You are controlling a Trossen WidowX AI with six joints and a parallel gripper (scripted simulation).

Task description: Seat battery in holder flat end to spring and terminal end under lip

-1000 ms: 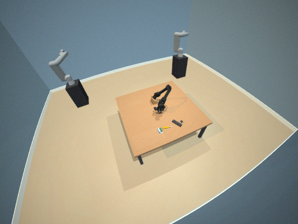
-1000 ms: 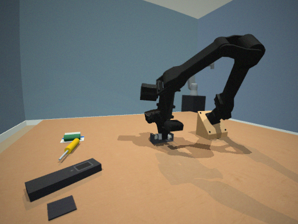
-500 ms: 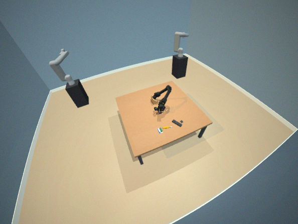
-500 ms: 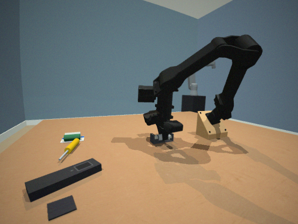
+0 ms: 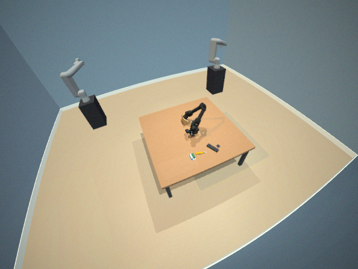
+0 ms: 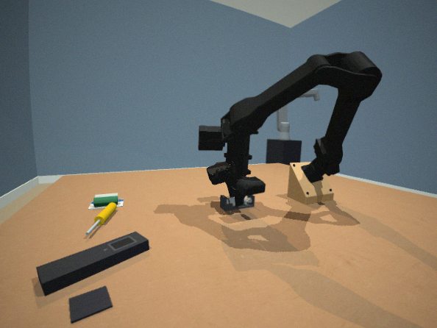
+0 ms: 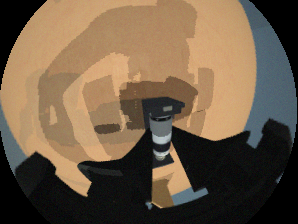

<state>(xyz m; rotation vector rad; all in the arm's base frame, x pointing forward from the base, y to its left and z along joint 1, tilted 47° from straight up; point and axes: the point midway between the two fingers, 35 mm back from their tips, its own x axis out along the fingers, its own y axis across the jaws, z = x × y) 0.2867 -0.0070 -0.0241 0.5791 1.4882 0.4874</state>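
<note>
My gripper tip is 1 cm below the battery. Also, from my gripper tip: yellow screwdriver 34 cm ahead, 2 cm to the right; then white card 34 cm ahead, 15 cm to the right; then long black box 33 cm ahead, 14 cm to the left, 1 cm above.
</note>
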